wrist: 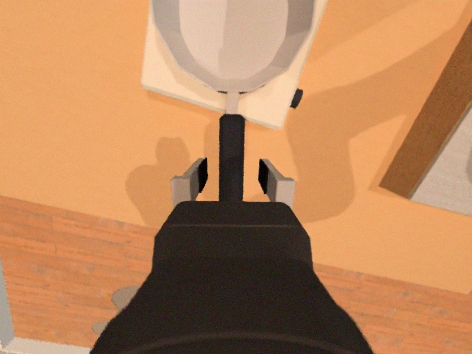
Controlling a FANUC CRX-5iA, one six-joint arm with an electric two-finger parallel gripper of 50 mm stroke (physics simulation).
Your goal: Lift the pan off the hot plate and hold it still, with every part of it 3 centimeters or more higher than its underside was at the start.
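Frame: origin at the arm's base, x ahead, y left, z up, level; metres.
Seen in the pictures: gripper, between the fingertips: (pixel 233 169).
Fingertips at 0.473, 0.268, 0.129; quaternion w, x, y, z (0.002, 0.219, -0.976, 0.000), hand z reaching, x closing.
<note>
Pixels of each thing's top centre, then the offset from my fingertips to it, as dx, dy, dz. "pt": a spot on its surface instead. Level surfaces: height alone.
- cream square hot plate, a spot on its surface: (pixel 265 112) pt -0.022, -0.076, -0.136
- dark knob, centre of its top: (pixel 297 96) -0.060, -0.123, -0.149
- orange table top, height of its surface: dz -0.199
The grey pan (pixel 235 40) sits on the cream square hot plate (pixel 265 112) at the top of the view, cut off by the frame's upper edge. Its black handle (pixel 231 155) points down the view toward my gripper's body, which hides the handle's end. My gripper (pixel 233 169) is open, with one finger to the left of the handle and one to the right. The handle lies between them in the view, with a gap on each side, and neither finger touches it. How far the fingertips are above or beside the handle in height is hard to tell.
A dark knob (pixel 297 98) sticks out from the hot plate's right side. A brown-sided block (pixel 425 120) with a grey top stands at the right. The orange table top (pixel 75 125) ends toward the bottom, where wooden floor (pixel 60 250) shows.
</note>
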